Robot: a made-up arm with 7 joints.
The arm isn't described. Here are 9 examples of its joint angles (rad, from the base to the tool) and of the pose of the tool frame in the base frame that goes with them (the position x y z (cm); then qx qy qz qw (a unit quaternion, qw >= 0)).
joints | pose
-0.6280 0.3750 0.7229 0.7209 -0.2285 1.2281 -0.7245 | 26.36 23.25 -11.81 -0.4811 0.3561 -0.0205 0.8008
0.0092 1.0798 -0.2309 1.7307 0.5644 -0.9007 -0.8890 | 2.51 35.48 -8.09 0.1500 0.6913 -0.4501 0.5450
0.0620 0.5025 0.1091 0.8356 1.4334 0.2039 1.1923 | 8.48 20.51 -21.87 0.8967 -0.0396 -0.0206 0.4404
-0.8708 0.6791 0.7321 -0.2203 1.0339 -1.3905 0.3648 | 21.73 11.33 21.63 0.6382 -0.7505 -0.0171 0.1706
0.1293 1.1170 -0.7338 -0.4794 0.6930 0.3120 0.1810 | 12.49 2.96 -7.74 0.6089 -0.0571 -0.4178 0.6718
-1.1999 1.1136 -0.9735 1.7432 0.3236 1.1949 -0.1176 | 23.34 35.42 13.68 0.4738 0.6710 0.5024 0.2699
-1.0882 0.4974 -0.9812 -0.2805 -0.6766 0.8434 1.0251 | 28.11 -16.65 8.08 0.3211 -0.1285 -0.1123 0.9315
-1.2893 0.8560 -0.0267 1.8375 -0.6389 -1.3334 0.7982 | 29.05 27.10 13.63 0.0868 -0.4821 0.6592 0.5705
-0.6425 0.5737 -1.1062 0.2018 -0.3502 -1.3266 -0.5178 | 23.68 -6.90 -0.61 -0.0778 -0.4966 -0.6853 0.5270
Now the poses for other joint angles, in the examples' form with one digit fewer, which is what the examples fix.
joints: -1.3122 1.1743 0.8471 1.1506 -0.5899 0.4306 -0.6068
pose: 23.1 40.6 22.7 -0.298 -0.369 0.082 0.877
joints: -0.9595 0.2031 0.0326 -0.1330 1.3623 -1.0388 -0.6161
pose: 28.6 -9.8 15.8 0.764 -0.462 -0.357 0.274
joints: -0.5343 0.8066 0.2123 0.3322 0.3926 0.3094 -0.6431
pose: 33.9 22.9 9.8 0.417 0.158 -0.107 0.888
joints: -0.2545 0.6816 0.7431 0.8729 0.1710 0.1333 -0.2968
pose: 16.7 36.7 -4.0 0.173 0.261 0.253 0.915
